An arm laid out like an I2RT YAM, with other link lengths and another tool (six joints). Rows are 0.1 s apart.
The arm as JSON. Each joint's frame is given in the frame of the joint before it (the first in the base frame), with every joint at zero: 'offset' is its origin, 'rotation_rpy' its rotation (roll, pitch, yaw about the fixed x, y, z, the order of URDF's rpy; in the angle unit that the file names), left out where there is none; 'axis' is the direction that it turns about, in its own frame. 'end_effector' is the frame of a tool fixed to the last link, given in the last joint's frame.
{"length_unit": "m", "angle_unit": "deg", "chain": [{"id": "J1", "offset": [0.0, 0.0, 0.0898], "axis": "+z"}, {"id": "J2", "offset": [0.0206, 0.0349, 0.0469], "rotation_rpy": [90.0, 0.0, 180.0], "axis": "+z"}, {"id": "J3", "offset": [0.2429, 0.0, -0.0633], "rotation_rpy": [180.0, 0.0, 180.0], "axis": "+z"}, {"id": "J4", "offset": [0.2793, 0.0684, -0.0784], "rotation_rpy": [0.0, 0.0, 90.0], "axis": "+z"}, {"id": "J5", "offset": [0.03, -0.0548, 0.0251], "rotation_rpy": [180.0, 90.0, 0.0], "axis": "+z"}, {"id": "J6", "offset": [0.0, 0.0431, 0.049], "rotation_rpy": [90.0, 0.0, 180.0], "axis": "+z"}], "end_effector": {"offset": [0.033, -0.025, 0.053], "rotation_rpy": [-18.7, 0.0, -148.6]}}
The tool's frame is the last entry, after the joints.
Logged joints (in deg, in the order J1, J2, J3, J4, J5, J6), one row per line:
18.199, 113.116, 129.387, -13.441, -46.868, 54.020
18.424, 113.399, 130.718, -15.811, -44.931, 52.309
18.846, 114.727, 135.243, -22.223, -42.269, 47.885
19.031, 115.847, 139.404, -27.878, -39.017, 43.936
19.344, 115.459, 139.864, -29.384, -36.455, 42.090
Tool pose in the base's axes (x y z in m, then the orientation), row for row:
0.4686, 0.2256, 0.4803, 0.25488, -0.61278, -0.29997, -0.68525
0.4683, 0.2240, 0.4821, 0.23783, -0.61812, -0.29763, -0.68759
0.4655, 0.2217, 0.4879, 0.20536, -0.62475, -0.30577, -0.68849
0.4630, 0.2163, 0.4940, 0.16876, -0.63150, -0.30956, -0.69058
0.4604, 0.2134, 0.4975, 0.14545, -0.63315, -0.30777, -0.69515
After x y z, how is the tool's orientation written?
As a quaternion, w x y z.
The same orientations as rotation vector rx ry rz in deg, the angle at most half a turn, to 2 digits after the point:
-95.35, -46.68, -106.63
-97.04, -46.72, -107.94
-99.77, -48.83, -109.95
-102.87, -50.43, -112.50
-104.49, -50.79, -114.72

